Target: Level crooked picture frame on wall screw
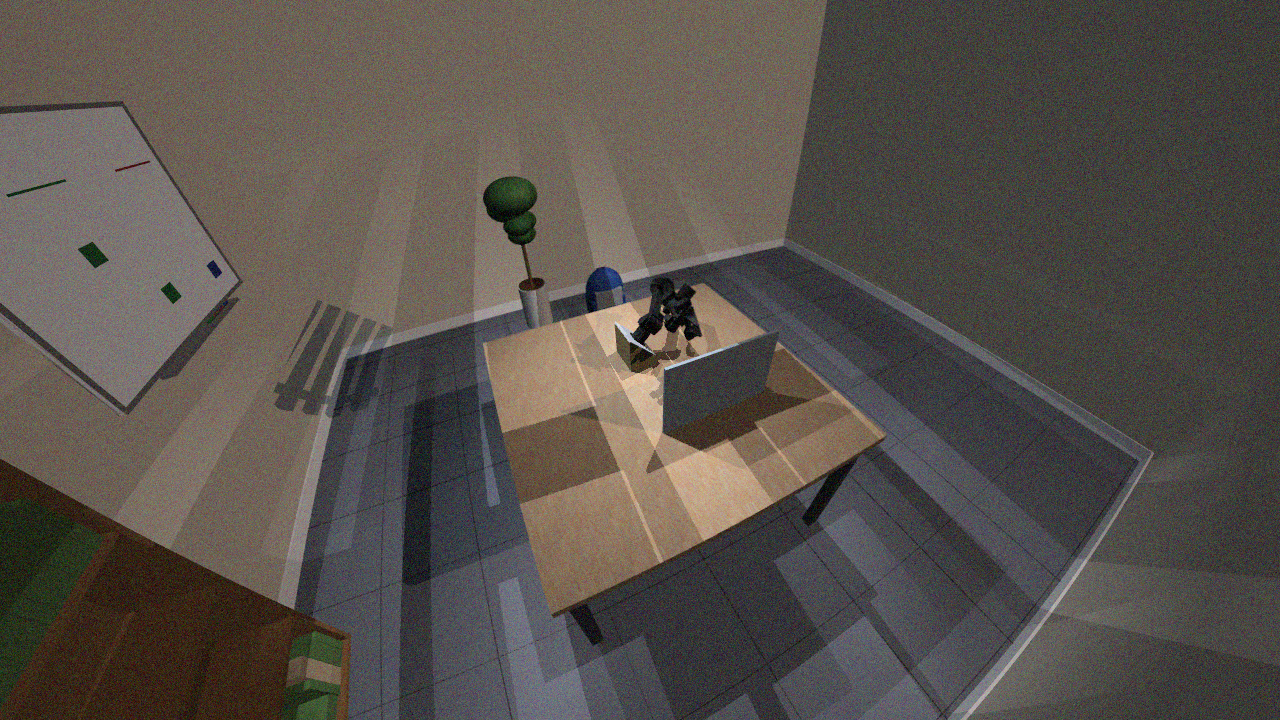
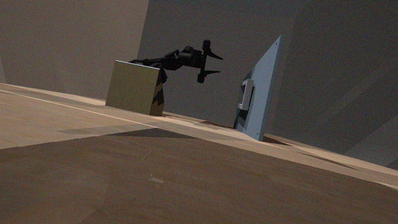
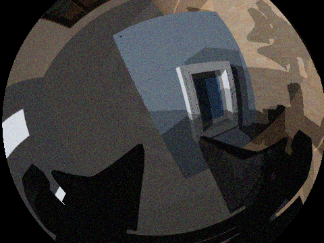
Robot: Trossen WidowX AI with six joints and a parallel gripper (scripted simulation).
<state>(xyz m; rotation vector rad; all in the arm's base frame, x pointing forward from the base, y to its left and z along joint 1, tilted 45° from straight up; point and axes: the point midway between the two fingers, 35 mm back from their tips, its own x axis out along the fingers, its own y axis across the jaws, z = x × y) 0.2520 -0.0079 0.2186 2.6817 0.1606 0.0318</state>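
Right now my gripper tip is 140 mm short of the picture frame, 30 mm to the right of it and 110 mm above it. From my gripper tip the other things lie so: wall panel: 150 mm ahead, 20 mm to the left, 130 mm below.
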